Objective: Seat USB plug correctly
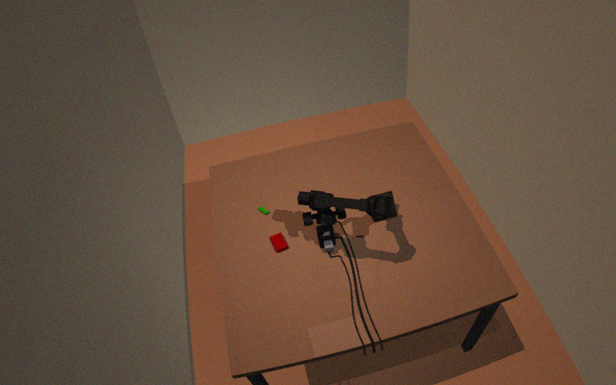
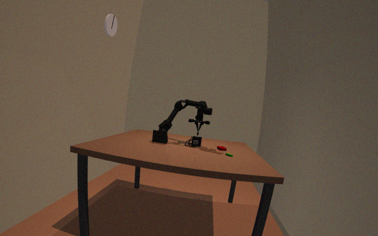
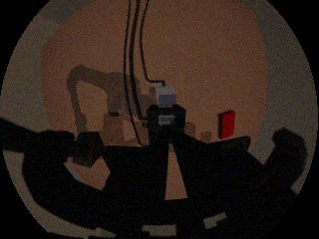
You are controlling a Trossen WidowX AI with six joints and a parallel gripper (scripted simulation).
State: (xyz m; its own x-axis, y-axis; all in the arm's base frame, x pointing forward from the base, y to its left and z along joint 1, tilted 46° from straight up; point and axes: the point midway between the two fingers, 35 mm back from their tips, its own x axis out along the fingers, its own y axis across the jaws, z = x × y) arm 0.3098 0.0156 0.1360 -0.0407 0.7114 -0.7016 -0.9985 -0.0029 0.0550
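Right now my gripper tip is 6 cm above the USB socket. Round my gripper tip: red block 23 cm ahead, 6 cm to the right, 12 cm below; then green block 27 cm ahead, 29 cm to the right, 12 cm below; then USB plug 2 cm below.
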